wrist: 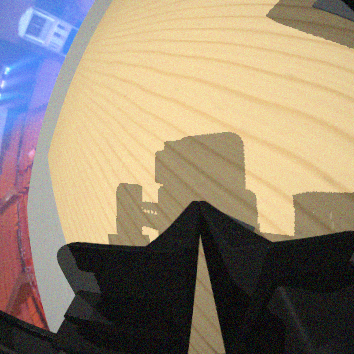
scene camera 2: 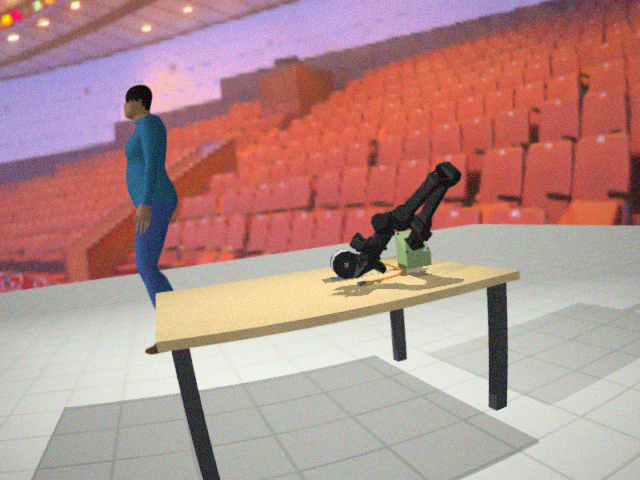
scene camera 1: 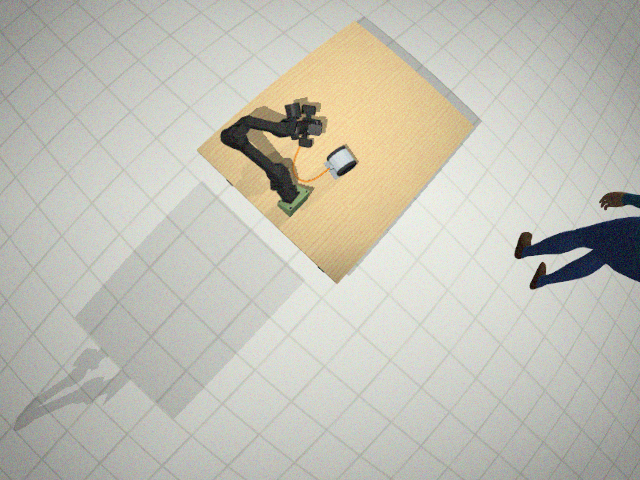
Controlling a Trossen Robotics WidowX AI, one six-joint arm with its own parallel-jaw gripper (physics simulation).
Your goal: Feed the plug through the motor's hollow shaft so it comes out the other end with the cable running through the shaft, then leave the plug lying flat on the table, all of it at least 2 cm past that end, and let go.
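The motor, a pale cylinder with black ends, lies on its side on the table. Its round black face shows in scene camera 2. An orange cable curves from the motor's bracket side towards the gripper. The small dark plug lies on the table at the cable's free end, apart from the motor. My gripper is shut and empty, low over the table near the plug. The fingertips meet in the wrist view, where the plug does not show. The shaft opening is too small to make out.
The wooden table carries the arm's green base near one edge. The cable bends close to this base. A person stands on the floor away from the arm.
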